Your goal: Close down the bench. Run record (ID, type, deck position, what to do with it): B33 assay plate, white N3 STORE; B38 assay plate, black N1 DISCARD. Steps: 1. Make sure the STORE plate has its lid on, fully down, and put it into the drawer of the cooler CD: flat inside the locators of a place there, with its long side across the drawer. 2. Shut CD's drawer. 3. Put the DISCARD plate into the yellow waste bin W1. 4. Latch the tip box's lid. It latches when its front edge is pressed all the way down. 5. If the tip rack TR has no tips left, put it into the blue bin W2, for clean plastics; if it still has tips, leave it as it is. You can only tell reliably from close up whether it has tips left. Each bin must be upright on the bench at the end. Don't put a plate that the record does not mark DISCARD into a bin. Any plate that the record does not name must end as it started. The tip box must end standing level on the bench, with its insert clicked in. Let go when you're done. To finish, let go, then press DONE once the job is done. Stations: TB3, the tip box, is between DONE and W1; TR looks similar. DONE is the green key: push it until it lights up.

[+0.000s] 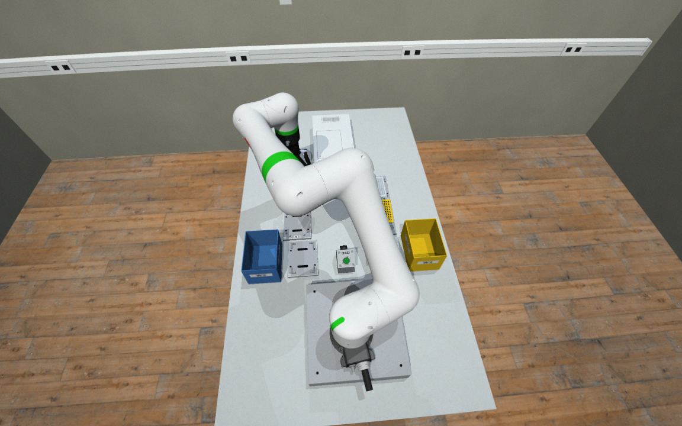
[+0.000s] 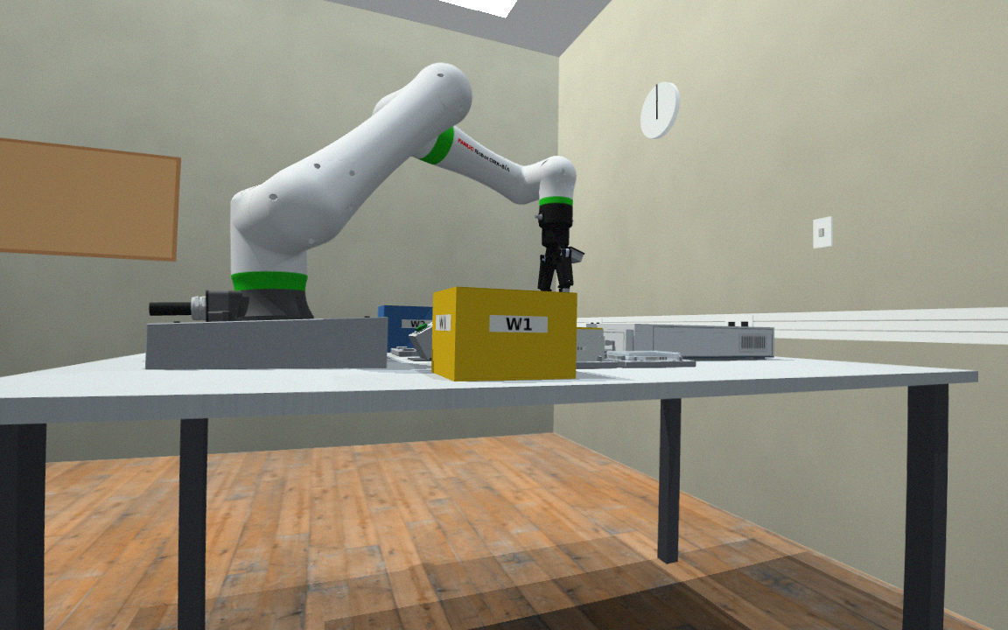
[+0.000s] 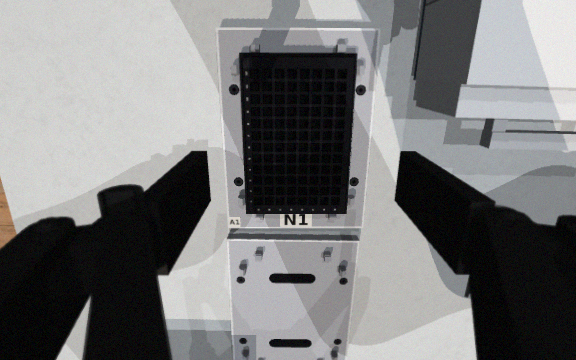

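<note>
Now: hand 11 cm above the black assay plate. The rest, counted from my hand: N1 label: 12 cm below, 7 cm behind, 1 cm to the left; then N1 nest: 13 cm below; then grey N3 nest: 17 cm behind, 13 cm below, 3 cm to the left.
</note>
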